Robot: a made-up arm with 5 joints.
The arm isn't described. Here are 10 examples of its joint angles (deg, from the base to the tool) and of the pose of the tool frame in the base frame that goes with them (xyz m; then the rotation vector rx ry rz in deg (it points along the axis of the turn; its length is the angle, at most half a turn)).
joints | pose
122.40 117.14 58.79 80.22 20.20 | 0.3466 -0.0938 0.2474 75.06 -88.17 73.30
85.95 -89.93 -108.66 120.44 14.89 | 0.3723 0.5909 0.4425 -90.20 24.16 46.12
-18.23 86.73 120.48 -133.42 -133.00 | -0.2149 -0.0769 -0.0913 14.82 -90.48 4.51
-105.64 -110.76 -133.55 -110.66 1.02 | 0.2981 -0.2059 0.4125 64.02 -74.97 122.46
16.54 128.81 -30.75 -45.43 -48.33 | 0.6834 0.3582 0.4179 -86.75 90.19 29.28
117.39 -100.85 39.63 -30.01 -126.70 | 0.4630 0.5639 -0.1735 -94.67 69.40 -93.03
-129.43 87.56 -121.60 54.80 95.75 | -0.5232 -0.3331 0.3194 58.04 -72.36 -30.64
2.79 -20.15 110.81 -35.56 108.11 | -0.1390 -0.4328 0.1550 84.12 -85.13 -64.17
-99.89 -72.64 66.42 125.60 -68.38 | 0.0581 0.2468 0.2913 -48.63 95.52 117.13
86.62 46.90 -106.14 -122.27 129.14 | 0.3708 0.4657 -0.0027 -91.69 43.14 14.35
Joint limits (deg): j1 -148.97..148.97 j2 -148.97..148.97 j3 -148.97..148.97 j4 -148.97..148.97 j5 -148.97..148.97
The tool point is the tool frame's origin. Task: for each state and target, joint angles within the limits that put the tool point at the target. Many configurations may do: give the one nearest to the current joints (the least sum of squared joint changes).
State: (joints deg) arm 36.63 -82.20 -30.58 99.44 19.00
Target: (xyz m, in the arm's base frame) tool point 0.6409 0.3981 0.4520
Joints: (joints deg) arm 83.50 -68.55 -77.09 98.57 -4.02
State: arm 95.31 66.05 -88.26 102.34 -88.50
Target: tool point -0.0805 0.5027 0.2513
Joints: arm 56.72 79.84 -65.89 121.42 -94.86
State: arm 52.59 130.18 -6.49 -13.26 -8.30
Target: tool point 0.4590 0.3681 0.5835
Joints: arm 14.46 109.04 -24.62 -25.44 -9.27
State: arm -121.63 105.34 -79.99 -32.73 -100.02
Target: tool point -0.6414 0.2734 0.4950
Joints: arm -134.65 102.84 -123.41 -47.44 -120.21
